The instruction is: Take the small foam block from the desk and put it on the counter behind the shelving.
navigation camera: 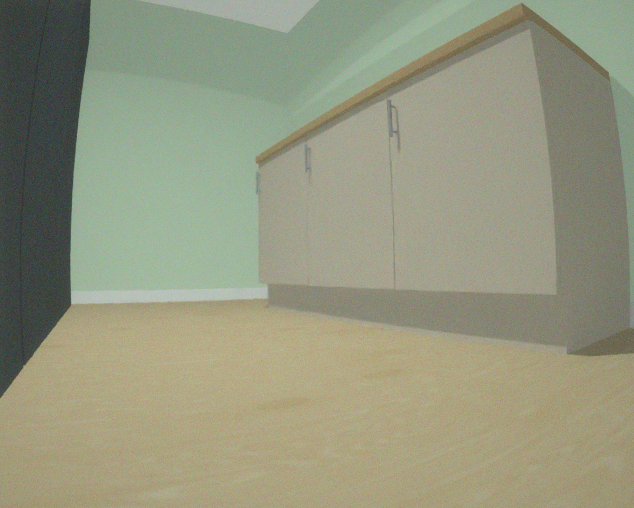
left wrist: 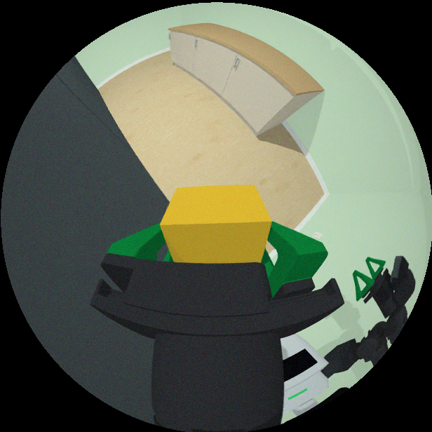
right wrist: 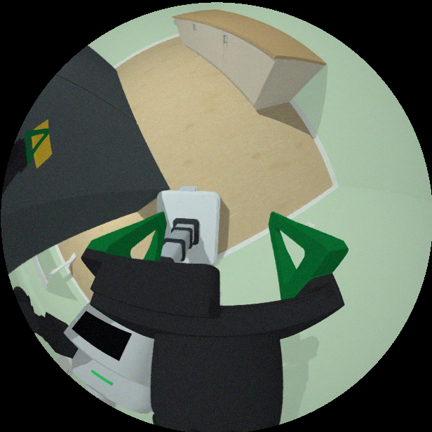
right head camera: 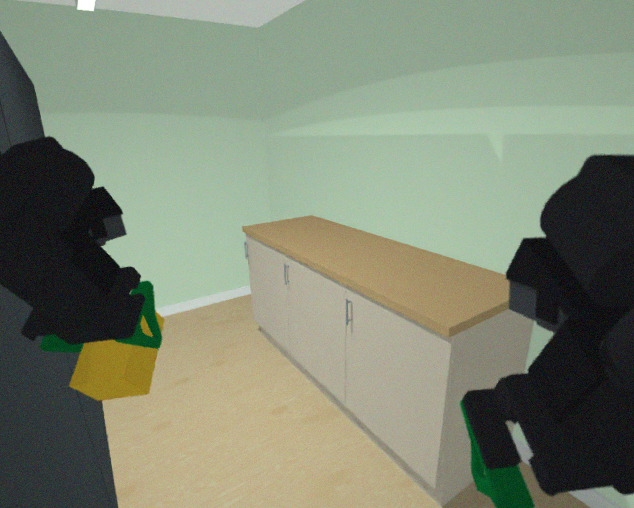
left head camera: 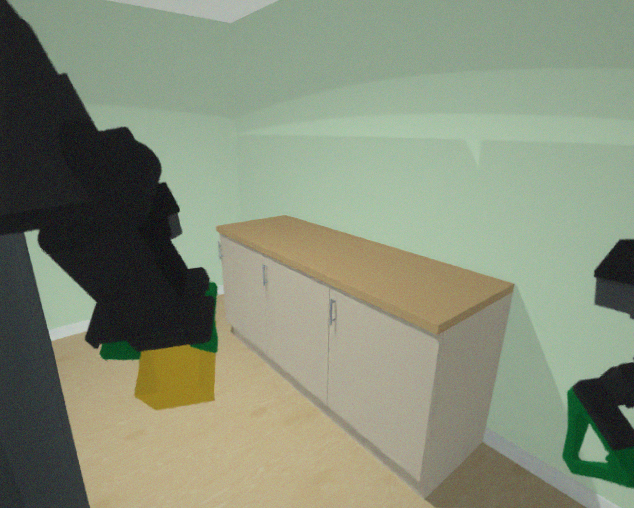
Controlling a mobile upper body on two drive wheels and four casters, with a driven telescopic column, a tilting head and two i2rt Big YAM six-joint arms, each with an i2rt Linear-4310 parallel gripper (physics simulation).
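Places are measured from the left arm's base along level axes (x left, y back, z up), in millimetres.
Pixels of known places: left gripper, fingertip midpoint: (right head camera: 135, 346) (left head camera: 189, 351); right gripper, fingertip midpoint: (right head camera: 536, 473) (left head camera: 616, 454).
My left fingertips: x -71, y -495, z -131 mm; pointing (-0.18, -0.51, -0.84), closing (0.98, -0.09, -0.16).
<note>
Behind a point stands the place of what it marks.
The yellow foam block (left head camera: 177, 376) @(x -74, y -430, z -117 mm) (right head camera: 115, 369) @(x -82, y -429, z -116 mm) (left wrist: 216, 225) (right wrist: 43, 150) is held between the green fingers of my left gripper (left head camera: 164, 351) @(x -71, y -495, z -131 mm) (right head camera: 105, 343) (left wrist: 216, 217), which is shut on it. It hangs in the air above the floor, in front of and to the left of the counter. The counter (left head camera: 365, 264) @(x -630, y -1835, z -531 mm) (right head camera: 381, 269) @(x -606, y -1768, z -531 mm) (left wrist: 260, 55) (right wrist: 260, 37) (navigation camera: 391, 82) @(x -442, y -1661, z -566 mm) has a wooden top above pale cabinet doors. My right gripper (right wrist: 217, 217) is open, its green fingers wide apart with no object between them; it also shows partly at the right in the head views. The desk does not show.
A tall dark grey panel (left head camera: 42, 396) @(x 262, y -727, z -359 mm) (right head camera: 47, 412) @(x 237, y -687, z -391 mm) (left wrist: 70, 200) (right wrist: 90, 125) (navigation camera: 42, 158), likely the shelving's side, stands close on the left, beside my left arm. The wooden floor (left head camera: 238, 449) @(x 40, y -1625, z -1441 mm) (navigation camera: 291, 423) @(x -152, y -905, z -1441 mm) lies before the counter. Green walls stand behind it.
</note>
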